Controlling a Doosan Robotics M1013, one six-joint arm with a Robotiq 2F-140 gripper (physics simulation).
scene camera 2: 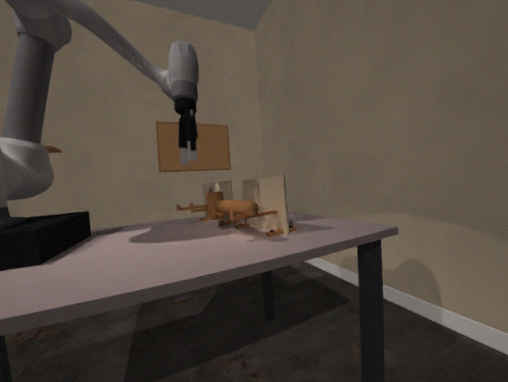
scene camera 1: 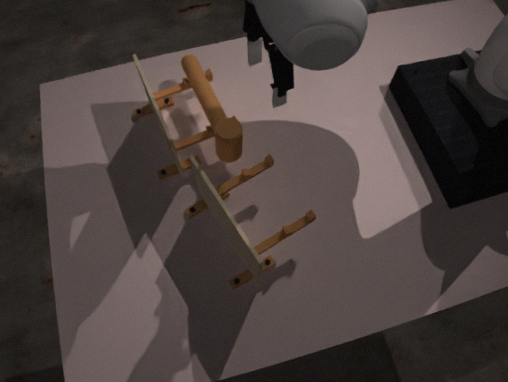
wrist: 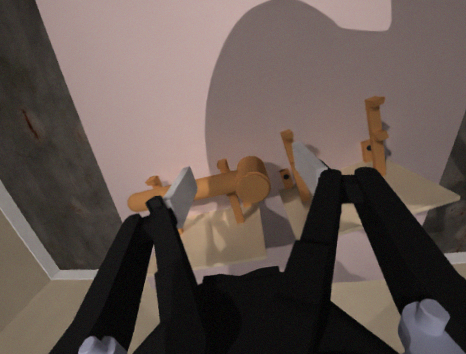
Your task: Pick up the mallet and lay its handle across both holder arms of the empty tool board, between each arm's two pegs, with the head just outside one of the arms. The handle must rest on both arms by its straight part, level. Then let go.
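Places are measured from the arm's base along level axes (x down, y right, z back), in centimetres.
Where they show: gripper, fingertip midpoint: point(scene camera 2: 188, 163) point(scene camera 1: 266, 82) point(wrist: 242, 167); arm's base at its link origin: point(scene camera 1: 492, 91).
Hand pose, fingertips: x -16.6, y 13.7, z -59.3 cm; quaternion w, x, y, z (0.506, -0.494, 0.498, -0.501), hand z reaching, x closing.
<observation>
Each offset is from my fingertips to the top centre of the thing. "pt": to the spot under its first point. Level surfaces: height alone.
The orange mallet point(scene camera 1: 205, 95) point(scene camera 2: 237, 207) point(wrist: 215, 186) lies across both arms of one tool board point(scene camera 1: 159, 120) point(scene camera 2: 274, 202) point(wrist: 225, 242), its handle between the pegs that show and looking about level. Its head {pt dz -9.9, dx +11.9, dy -2.9 cm} point(scene camera 1: 229, 142) point(scene camera 2: 215, 205) point(wrist: 253, 180) hangs just outside the arm nearer the second board; it hides part of that arm in scene camera 1. The second tool board point(scene camera 1: 225, 220) point(wrist: 400, 195) has two bare arms, each with two pegs. My gripper point(scene camera 1: 267, 75) point(scene camera 2: 188, 156) point(wrist: 242, 167) is open and empty, well above the mallet and apart from it.
The boards stand side by side on the pale table {dx +25.8 cm} point(scene camera 1: 340, 300) point(scene camera 2: 175, 275) point(wrist: 125, 75), their feet {pt dz -17.9, dx +24.6, dy -28.7 cm} point(scene camera 1: 245, 278) sticking out below. The black robot base point(scene camera 1: 440, 130) point(scene camera 2: 45, 240) stands on the table, on the side the arms point toward. A wall lies beyond the table.
</observation>
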